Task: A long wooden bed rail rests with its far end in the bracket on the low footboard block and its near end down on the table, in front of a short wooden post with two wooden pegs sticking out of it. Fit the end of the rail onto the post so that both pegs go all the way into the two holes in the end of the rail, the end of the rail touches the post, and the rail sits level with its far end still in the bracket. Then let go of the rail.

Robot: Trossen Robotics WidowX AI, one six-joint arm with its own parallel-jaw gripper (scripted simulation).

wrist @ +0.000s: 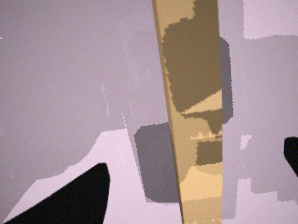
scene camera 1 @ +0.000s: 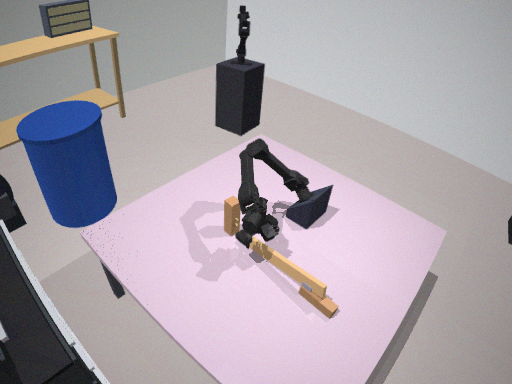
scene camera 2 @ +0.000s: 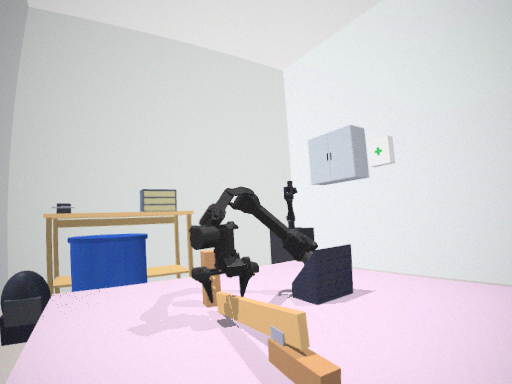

Note:
My gripper is open, holding nothing. Further things: a wooden bed rail.
My gripper is seen too in the wrist view.

